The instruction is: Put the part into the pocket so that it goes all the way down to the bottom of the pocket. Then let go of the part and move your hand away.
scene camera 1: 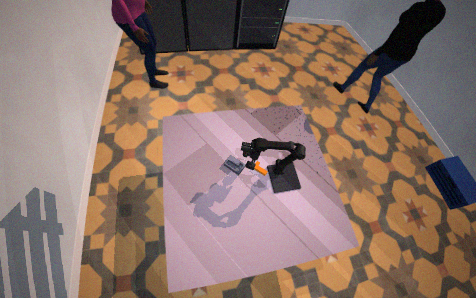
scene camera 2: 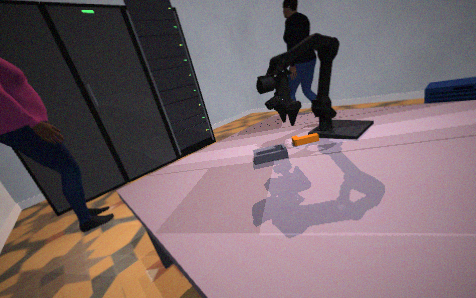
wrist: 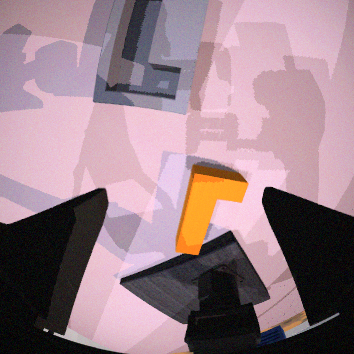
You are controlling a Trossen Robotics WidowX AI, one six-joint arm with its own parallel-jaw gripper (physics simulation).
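Frame: origin at the arm's base, x up, y right, z ahead, level; metres.
Where they show: gripper, fingertip midpoint: (scene camera 1: 252,162) (scene camera 2: 288,124) (wrist: 186,195); arm's base, origin of the base link: (scene camera 1: 277,171) (scene camera 2: 325,128) (wrist: 217,280).
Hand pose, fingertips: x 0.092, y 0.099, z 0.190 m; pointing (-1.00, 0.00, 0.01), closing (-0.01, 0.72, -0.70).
Note:
Things, the pixels of their top centre, and the offset from my fingertips. Level surfaces: height alone.
- orange L-shaped part, middle of its top: (wrist: 209,221) (scene camera 2: 304,135) (scene camera 1: 261,167) dx -0.086, dy -0.032, dz -0.079 m
- grey block, middle of its top: (wrist: 150,34) (scene camera 2: 269,149) (scene camera 1: 234,163) dx -0.079, dy +0.060, dz +0.102 m
- pink table, its level: dx -0.116 m
An orange L-shaped part (scene camera 1: 260,168) (scene camera 2: 305,139) (wrist: 196,215) lies on the pink surface between the block and the arm's base. In the wrist view its short leg is at the top and points right. The grey block (scene camera 1: 233,164) (scene camera 2: 270,156) (wrist: 186,45) has an empty L-shaped pocket; its far end is cut off in the wrist view. There the pocket's foot is at the bottom and points right. My gripper (scene camera 1: 250,165) (scene camera 2: 288,122) (wrist: 186,195) is open and empty, raised above the surface; the part appears between its fingertips in the wrist view, below them.
The arm's black base plate (scene camera 1: 285,181) (scene camera 2: 346,129) (wrist: 170,295) is close beside the part, on the side away from the block. The pink table (scene camera 1: 200,250) (scene camera 2: 350,265) has shadows across it. Two people, dark cabinets and a blue box (scene camera 1: 452,182) (scene camera 2: 450,91) are beyond it.

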